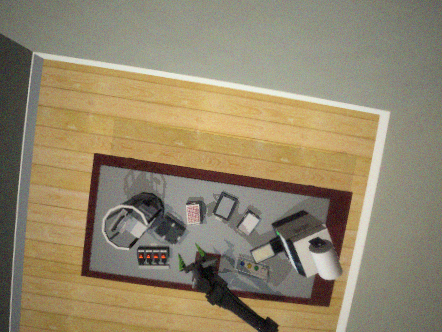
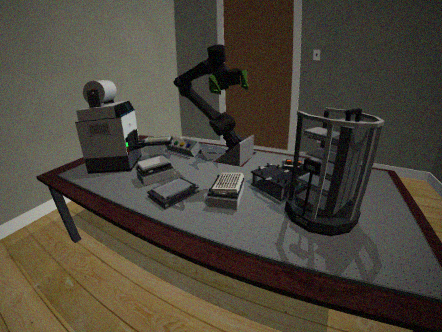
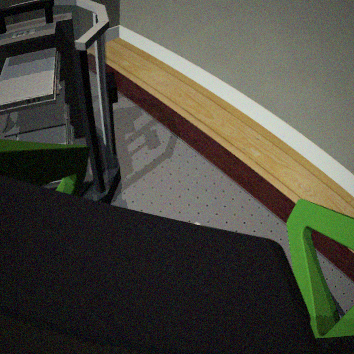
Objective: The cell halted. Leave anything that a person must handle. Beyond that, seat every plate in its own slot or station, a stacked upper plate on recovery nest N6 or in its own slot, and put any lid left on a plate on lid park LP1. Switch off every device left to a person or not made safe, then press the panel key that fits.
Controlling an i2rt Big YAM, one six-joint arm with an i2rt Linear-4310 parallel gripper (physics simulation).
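Places are measured from the arm's base along level axes (x back, y left, z down), in centimetres.
Pixels of known places: gripper, fingertip midpoint: point(image 1: 187, 248) point(image 2: 234, 90) point(image 3: 196, 187); arm's base, origin of the base link: point(image 2: 237, 145).
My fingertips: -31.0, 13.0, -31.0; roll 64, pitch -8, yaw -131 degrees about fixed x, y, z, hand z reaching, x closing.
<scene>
Ahead of a thing's pixels: the offset from my fingertips to its top centre, as dx, dy, dz.
My gripper point(image 1: 191, 256) point(image 2: 229, 82) point(image 3: 196, 187) is open and empty, high above the table. The carousel rack @(-3.1, +33.9, +2.6) point(image 1: 104, 225) point(image 2: 345, 170) point(image 3: 90, 115) holds plates at several levels; an upper plate @(-1.8, +31.7, +10.6) point(image 1: 137, 229) point(image 2: 320, 132) point(image 3: 30, 77) shows. A plate with a well grid @(-8.3, +1.5, +29.4) point(image 1: 193, 213) point(image 2: 228, 183) sits on a block. A block with a pale top @(-8.4, -35.3, +28.9) point(image 1: 249, 221) point(image 2: 154, 164) stands near the white device point(image 1: 307, 245) point(image 2: 102, 140), which shows a green light. A pale plate @(+7.3, -47.0, +23.4) point(image 1: 263, 251) point(image 2: 159, 140) lies on that device's extended arm. The key panel @(+23.0, -44.0, +28.8) point(image 1: 252, 266) point(image 2: 183, 146) has coloured keys. Labels are unreadable.
A dark-framed tray point(image 1: 219, 202) point(image 2: 168, 203) lies between the two blocks. A low dark station @(+6.6, +14.8, +29.6) point(image 1: 170, 229) point(image 2: 272, 175) stands beside the carousel. A box with orange-lit switches point(image 1: 153, 255) point(image 2: 293, 162) is behind it. A white roll @(-7.5, -70.1, -8.4) point(image 1: 327, 260) point(image 2: 102, 92) tops the device.
</scene>
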